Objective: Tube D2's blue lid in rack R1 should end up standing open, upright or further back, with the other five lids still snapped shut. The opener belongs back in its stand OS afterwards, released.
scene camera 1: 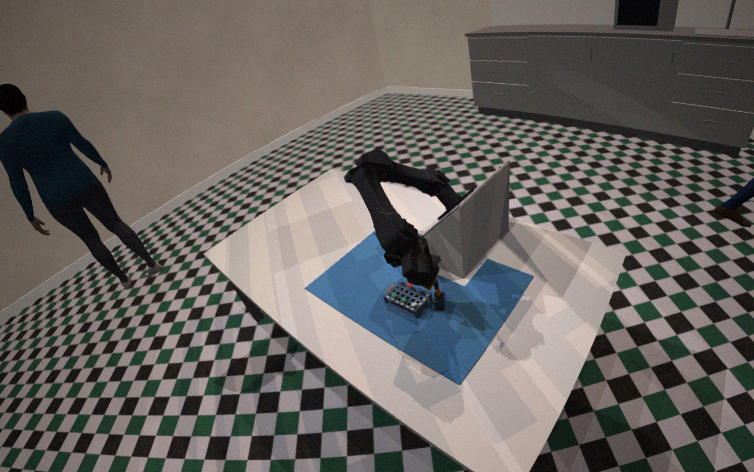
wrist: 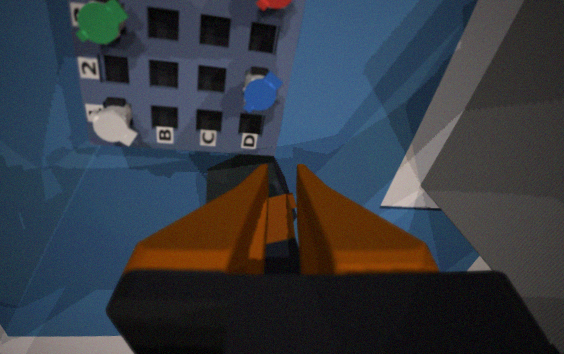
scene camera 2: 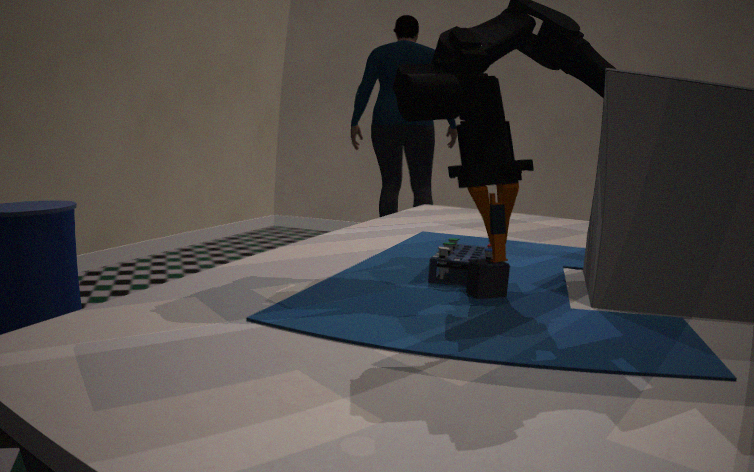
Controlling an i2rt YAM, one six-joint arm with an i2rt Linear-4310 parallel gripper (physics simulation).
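Pixels of known places: gripper, between the fingertips: [scene camera 1: 429,287] [wrist: 282,176] [scene camera 2: 498,244]; arm's base, origin of its link: [scene camera 1: 456,206] [scene camera 2: 695,195].
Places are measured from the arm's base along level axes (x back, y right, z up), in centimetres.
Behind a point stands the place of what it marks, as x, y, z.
Note:
My gripper [scene camera 2: 493,236] @[-28.9, -12.3, -8.8] [wrist: 282,176] @[-28.9, -12.3, -8.8] is shut on the opener [scene camera 2: 497,219] @[-28.6, -15.4, -5.5] [wrist: 279,220] @[-28.3, -14.4, -8.5], which has orange and dark parts and hangs upright. Its lower end is at or just above the top of the black stand OS [scene camera 1: 439,302] @[-30.3, -17.3, -10.8] [scene camera 2: 488,281] @[-28.5, -17.6, -12.3] [wrist: 235,177] @[-30.1, -15.0, -12.2]; the frames do not show whether it has entered. Rack R1 [scene camera 2: 457,269] @[-35.7, -6.0, -14.0] [wrist: 187,95] @[-33.3, -10.6, -11.3] stands beside the stand. In the wrist view D2's blue lid [wrist: 260,95] @[-30.5, -9.5, -10.1] lies over its tube and looks closed, not upright. The white lid [wrist: 111,126] @[-35.9, -12.1, -10.1] and a green lid [wrist: 102,22] @[-36.4, -8.3, -10.1] also look closed; a red lid [wrist: 274,4] @[-31.0, -6.2, -10.1] is cut off.
A tall grey panel [scene camera 1: 483,228] @[-3.0, -13.7, -2.2] [scene camera 2: 667,205] @[-7.2, -14.1, -1.5] [wrist: 510,155] @[-16.0, -8.9, -9.8] stands beside the blue mat [scene camera 1: 356,278] @[-37.9, 15.0, -14.3] [scene camera 2: 378,328] @[-34.8, -32.8, -14.3], right of the rack in the wrist view. The white table [scene camera 1: 289,256] @[-47.8, 48.7, -14.6] [scene camera 2: 222,378] @[-39.2, -48.8, -14.6] lies under the mat. A person [scene camera 1: 52,161] [scene camera 2: 403,105] stands away from the table.

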